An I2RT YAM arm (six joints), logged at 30 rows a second.
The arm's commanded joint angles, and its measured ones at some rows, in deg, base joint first. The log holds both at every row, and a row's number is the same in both.
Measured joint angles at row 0: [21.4 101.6 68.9 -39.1 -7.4 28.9]
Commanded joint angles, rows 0 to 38: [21.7 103.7 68.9 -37.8 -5.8 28.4]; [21.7 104.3 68.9 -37.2 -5.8 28.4]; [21.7 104.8 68.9 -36.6 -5.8 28.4]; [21.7 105.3 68.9 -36.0 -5.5 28.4]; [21.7 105.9 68.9 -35.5 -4.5 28.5]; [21.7 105.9 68.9 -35.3 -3.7 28.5]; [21.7 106.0 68.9 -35.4 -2.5 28.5]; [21.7 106.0 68.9 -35.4 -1.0 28.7]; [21.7 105.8 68.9 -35.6 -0.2 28.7]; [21.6 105.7 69.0 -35.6 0.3 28.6]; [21.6 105.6 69.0 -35.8 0.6 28.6]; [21.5 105.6 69.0 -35.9 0.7 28.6]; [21.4 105.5 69.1 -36.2 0.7 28.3]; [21.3 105.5 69.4 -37.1 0.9 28.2]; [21.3 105.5 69.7 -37.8 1.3 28.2]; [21.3 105.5 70.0 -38.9 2.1 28.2]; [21.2 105.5 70.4 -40.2 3.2 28.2]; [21.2 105.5 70.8 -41.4 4.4 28.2]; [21.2 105.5 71.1 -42.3 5.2 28.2]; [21.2 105.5 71.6 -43.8 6.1 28.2]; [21.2 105.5 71.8 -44.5 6.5 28.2]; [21.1 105.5 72.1 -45.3 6.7 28.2]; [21.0 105.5 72.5 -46.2 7.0 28.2]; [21.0 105.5 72.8 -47.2 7.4 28.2]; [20.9 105.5 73.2 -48.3 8.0 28.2]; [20.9 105.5 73.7 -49.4 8.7 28.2]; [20.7 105.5 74.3 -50.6 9.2 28.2]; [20.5 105.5 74.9 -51.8 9.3 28.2]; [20.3 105.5 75.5 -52.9 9.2 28.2]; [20.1 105.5 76.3 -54.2 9.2 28.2]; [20.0 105.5 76.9 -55.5 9.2 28.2]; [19.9 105.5 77.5 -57.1 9.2 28.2]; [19.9 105.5 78.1 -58.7 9.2 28.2]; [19.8 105.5 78.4 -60.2 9.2 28.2]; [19.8 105.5 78.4 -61.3 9.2 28.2]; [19.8 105.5 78.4 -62.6 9.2 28.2]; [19.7 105.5 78.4 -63.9 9.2 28.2]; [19.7 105.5 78.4 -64.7 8.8 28.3]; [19.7 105.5 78.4 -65.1 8.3 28.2]
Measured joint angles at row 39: [20.1 105.7 77.4 -64.3 8.0 28.1]
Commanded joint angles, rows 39 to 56: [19.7 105.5 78.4 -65.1 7.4 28.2]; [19.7 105.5 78.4 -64.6 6.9 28.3]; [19.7 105.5 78.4 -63.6 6.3 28.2]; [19.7 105.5 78.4 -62.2 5.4 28.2]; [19.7 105.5 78.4 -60.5 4.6 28.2]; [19.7 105.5 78.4 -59.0 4.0 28.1]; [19.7 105.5 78.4 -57.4 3.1 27.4]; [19.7 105.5 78.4 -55.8 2.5 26.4]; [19.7 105.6 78.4 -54.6 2.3 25.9]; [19.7 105.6 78.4 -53.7 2.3 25.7]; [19.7 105.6 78.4 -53.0 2.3 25.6]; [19.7 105.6 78.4 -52.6 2.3 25.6]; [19.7 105.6 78.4 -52.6 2.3 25.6]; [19.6 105.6 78.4 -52.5 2.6 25.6]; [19.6 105.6 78.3 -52.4 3.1 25.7]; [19.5 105.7 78.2 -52.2 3.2 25.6]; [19.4 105.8 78.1 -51.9 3.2 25.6]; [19.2 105.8 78.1 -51.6 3.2 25.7]
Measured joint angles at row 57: [20.0 105.7 77.5 -52.2 3.1 26.5]
